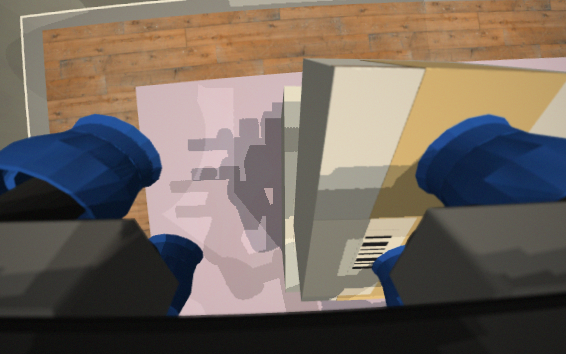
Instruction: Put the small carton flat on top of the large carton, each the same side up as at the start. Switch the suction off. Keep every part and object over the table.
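The small carton [370, 125], cream with a yellow band and a barcode label facing up, hangs at the right under my suction gripper [465, 162]. The blue cups on the right are against its top face; the blue cups on the left have no carton under them. The large carton [290, 200] shows as a narrow pale strip along the small carton's left side, lower down and nearly parallel to it. The rest of the large carton is hidden beneath the small carton. Whether the two cartons touch cannot be told.
A pink surface [175, 120] lies under the cartons, with shadows of the arm and gripper on it. A wood-plank surface [150, 50] borders it at the top and left. A grey area with a thin white line lies beyond.
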